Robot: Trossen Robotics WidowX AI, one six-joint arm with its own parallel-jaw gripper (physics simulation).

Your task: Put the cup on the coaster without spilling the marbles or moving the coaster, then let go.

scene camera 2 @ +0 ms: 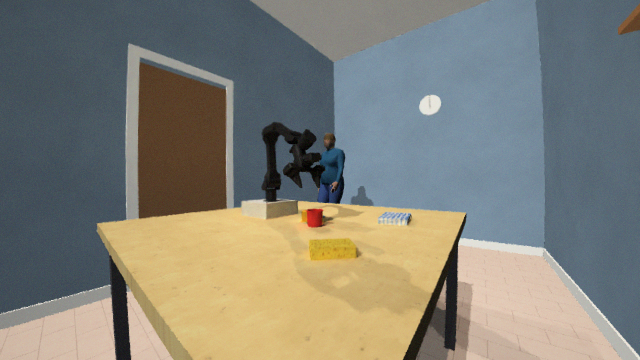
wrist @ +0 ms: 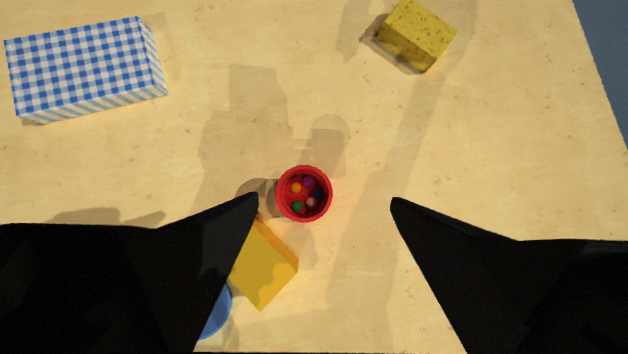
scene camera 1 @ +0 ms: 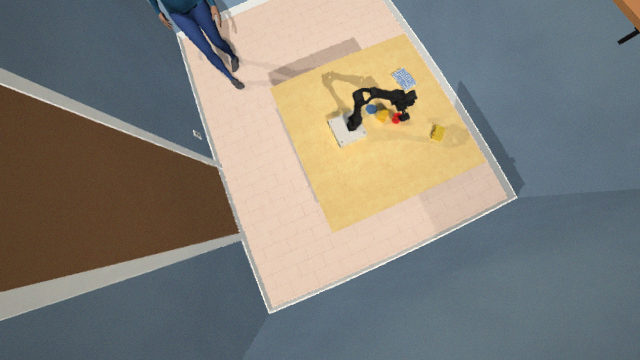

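Seen in the pictures: gripper, fingertip midpoint: point(scene camera 2: 310, 187) point(wrist: 325, 200) point(scene camera 1: 402, 112); arm's base at its link origin: point(scene camera 2: 271, 201) point(scene camera 1: 351, 127).
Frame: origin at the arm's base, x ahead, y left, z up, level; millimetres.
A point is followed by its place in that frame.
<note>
The red cup point(scene camera 1: 396, 118) point(scene camera 2: 314, 218) @(z -41, x 390, y -21 mm) point(wrist: 304, 193) @(z -70, x 369, y -1 mm) stands upright on the table, with several coloured marbles inside it in the wrist view. The coaster, a blue disc point(scene camera 1: 371, 109) @(z -73, x 210, y 136 mm) point(wrist: 220, 310) @(z -73, x 203, y 111 mm), lies on the table nearer the arm's base, partly hidden by the left finger in the wrist view. My gripper point(scene camera 2: 310, 186) @(z 80, x 360, y -15 mm) point(wrist: 325, 200) @(z 80, x 360, y -15 mm) is open and empty. It hangs above the table with its fingers pointing down; in the wrist view the cup shows between the fingertips, closer to the left one.
A yellow-orange block point(scene camera 1: 383, 116) @(z -31, x 266, y 36 mm) point(scene camera 2: 304, 216) @(z -51, x 279, y 14 mm) point(wrist: 265, 270) @(z -30, x 272, y 44 mm) lies between cup and coaster. A yellow sponge point(scene camera 1: 437, 133) @(z -47, x 634, y -192 mm) point(scene camera 2: 332, 249) @(z -52, x 677, y -209 mm) point(wrist: 417, 35) @(z -47, x 634, y -179 mm) and a blue-white checked block point(scene camera 1: 404, 78) @(z -52, x 546, y 328 mm) point(scene camera 2: 395, 218) @(z -52, x 587, y 254 mm) point(wrist: 85, 70) @(z -52, x 536, y 320 mm) lie farther out. A person point(scene camera 2: 332, 167) stands beyond the table.
</note>
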